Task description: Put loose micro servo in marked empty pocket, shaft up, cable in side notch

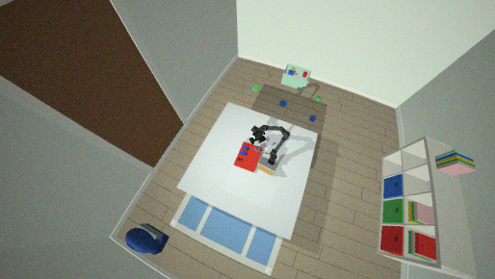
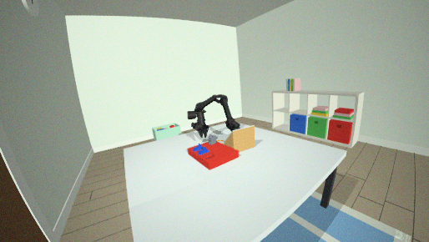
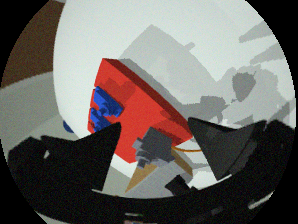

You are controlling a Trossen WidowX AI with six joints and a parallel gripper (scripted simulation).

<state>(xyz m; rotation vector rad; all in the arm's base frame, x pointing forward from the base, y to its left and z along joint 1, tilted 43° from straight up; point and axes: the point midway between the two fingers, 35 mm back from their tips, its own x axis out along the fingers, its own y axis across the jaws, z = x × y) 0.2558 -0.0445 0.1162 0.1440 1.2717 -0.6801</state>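
Right now my gripper tip is 40 mm past the red robot deck, 140 mm to the right of it and 70 mm above it.
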